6 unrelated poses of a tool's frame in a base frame.
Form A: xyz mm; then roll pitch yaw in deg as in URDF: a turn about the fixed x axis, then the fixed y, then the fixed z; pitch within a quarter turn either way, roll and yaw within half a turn.
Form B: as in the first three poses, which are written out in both.
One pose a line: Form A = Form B
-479, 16, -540, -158.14, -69.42, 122.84 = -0.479, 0.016, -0.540, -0.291, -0.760, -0.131, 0.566
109, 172, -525, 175.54, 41.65, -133.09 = 0.109, 0.172, -0.525, -0.384, 0.851, 0.175, 0.311
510, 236, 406, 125.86, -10.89, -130.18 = 0.510, 0.236, 0.406, 0.334, -0.822, -0.375, 0.267
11, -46, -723, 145.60, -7.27, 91.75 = 0.011, -0.046, -0.723, 0.677, 0.671, 0.254, 0.162
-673, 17, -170, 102.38, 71.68, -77.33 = -0.673, 0.017, -0.170, 0.722, -0.108, -0.674, 0.112
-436, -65, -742, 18.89, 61.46, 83.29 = -0.436, -0.065, -0.742, -0.230, 0.470, 0.501, 0.689
